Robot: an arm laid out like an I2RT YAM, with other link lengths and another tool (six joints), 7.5 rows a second.
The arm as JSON. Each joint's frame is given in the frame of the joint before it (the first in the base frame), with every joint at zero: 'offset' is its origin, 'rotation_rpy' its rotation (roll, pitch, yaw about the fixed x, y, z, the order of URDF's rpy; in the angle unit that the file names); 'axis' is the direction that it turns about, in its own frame. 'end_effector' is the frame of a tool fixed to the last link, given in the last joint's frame.
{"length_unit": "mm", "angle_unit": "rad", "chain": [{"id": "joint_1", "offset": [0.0, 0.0, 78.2], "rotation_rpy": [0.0, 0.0, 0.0], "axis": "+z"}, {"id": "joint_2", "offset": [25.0, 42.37, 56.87], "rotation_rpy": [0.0, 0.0, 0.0], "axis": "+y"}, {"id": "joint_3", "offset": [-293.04, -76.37, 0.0], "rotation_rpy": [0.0, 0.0, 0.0], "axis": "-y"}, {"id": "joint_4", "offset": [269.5, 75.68, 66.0], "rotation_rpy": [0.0, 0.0, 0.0], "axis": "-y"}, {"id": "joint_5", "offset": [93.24, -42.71, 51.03], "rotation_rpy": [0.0, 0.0, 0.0], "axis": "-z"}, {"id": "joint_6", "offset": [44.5, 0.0, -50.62], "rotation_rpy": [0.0, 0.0, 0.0], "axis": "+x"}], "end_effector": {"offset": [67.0, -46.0, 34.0], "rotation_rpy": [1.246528, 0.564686, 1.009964]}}
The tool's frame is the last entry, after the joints.
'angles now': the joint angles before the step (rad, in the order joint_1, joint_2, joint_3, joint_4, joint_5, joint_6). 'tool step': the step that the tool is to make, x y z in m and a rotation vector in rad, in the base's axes. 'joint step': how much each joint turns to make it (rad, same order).
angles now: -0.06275 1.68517 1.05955 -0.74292 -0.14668 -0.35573
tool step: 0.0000 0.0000 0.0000 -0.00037 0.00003 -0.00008
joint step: 0.00013 0.00001 -0.00001 0.00003 0.00041 0.00013
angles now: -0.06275 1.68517 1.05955 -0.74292 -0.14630 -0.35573
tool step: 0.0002 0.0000 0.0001 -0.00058 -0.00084 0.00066
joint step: 0.00006 0.00007 0.00015 0.00070 0.00039 -0.00070
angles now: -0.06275 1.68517 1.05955 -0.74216 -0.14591 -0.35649
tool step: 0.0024 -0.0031 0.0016 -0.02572 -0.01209 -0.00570
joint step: 0.00001 0.00017 0.00002 0.01388 0.02555 0.00040
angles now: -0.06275 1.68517 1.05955 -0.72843 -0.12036 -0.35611
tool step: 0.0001 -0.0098 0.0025 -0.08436 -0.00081 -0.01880
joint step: 0.00005 -0.00015 -0.00001 0.00597 0.08623 0.00005
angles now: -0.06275 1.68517 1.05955 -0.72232 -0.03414 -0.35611
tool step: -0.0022 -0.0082 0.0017 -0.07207 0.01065 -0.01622
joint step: -0.00011 0.00000 -0.00013 -0.00598 0.07436 -0.00011
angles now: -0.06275 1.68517 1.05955 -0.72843 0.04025 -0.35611
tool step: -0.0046 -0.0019 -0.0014 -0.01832 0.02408 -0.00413
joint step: 0.00011 0.00014 -0.00022 -0.02252 0.02024 0.00011
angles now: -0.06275 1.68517 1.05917 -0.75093 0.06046 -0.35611
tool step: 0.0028 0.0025 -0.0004 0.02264 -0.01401 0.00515
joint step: 0.00004 0.00108 -0.00128 0.01494 -0.02402 -0.00034
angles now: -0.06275 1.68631 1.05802 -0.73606 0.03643 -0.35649
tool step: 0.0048 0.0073 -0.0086 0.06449 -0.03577 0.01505
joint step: -0.00006 0.00631 -0.02981 0.06778 -0.06830 -0.00005
